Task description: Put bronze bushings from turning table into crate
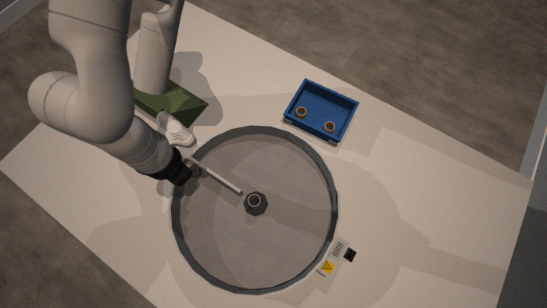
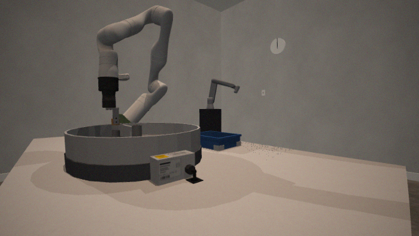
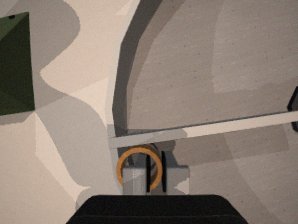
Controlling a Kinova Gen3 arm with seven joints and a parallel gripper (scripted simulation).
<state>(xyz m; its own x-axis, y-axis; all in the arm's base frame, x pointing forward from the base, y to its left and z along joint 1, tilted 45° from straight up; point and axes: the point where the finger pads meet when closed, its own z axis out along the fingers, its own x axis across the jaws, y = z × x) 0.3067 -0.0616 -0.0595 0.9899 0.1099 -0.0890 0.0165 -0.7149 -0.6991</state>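
Now: hand 120 mm short of the blue crate, 390 mm to the right of it and 100 mm above it. Also, from my hand: round turning table (170 mm ahead, 50 mm to the left, 70 mm below).
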